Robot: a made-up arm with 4 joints.
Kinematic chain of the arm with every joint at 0, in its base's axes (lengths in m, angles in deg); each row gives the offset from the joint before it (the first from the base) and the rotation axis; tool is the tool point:
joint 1: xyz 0 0 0.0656 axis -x
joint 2: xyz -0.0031 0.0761 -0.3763 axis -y
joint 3: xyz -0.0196 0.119 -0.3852 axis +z
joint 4: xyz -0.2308 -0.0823 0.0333 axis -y
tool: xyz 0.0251 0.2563 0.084
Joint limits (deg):
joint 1: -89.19..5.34
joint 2: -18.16..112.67
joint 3: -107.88..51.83
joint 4: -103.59..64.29
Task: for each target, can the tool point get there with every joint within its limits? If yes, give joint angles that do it. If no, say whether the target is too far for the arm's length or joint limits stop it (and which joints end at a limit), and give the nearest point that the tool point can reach.
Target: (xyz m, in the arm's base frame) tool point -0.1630 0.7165 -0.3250
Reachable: yes | joints -37.84 6.81 14.97 -72.17
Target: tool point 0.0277 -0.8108 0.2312
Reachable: no: joint limits stop it (at a limit: joint 1, joint 2, joint 3, joint 4) | nearest point 0.2877 0.0491 0.3542 | short by 0.907 m
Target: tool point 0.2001 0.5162 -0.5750
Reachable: yes | joints -14.51 56.01 10.58 -90.07
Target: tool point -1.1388 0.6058 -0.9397
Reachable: no: too far | nearest point -0.3923 0.3504 -0.5159 | short by 0.896 m
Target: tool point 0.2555 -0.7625 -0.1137
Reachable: no: joint limits stop it (at a limit: joint 1, joint 2, joint 3, joint 4) | nearest point 0.3978 0.0163 -0.5147 | short by 0.887 m
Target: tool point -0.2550 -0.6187 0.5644
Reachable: no: joint limits stop it (at a limit: joint 1, joint 2, joint 3, joint 4) | nearest point 0.1759 0.0509 0.4879 | short by 0.800 m
